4 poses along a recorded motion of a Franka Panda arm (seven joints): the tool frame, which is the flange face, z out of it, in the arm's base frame.
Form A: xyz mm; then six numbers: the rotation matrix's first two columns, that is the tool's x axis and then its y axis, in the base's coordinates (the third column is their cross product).
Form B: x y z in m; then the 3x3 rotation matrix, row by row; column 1 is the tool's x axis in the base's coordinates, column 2 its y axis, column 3 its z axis. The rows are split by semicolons. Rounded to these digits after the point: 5 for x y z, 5 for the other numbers.
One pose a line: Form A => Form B
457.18, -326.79, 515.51, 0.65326, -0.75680, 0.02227, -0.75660, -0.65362, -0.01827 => 0.45718, -0.32679, 0.51551; 0.65326, -0.75660, 0.02838; -0.75680, -0.65362, -0.00491; 0.02227, -0.01827, -0.99958
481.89, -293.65, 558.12, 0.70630, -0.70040, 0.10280, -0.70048, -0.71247, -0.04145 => 0.48189, -0.29365, 0.55812; 0.70630, -0.70048, 0.10227; -0.70040, -0.71247, -0.04273; 0.10280, -0.04145, -0.99383
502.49, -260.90, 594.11, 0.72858, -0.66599, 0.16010, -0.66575, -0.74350, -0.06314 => 0.50249, -0.26090, 0.59411; 0.72858, -0.66575, 0.16108; -0.66599, -0.74350, -0.06058; 0.16010, -0.06314, -0.98508
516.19, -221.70, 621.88, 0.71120, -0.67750, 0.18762, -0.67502, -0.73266, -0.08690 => 0.51619, -0.22170, 0.62188; 0.71120, -0.67502, 0.19634; -0.67750, -0.73266, -0.06484; 0.18762, -0.08690, -0.97839
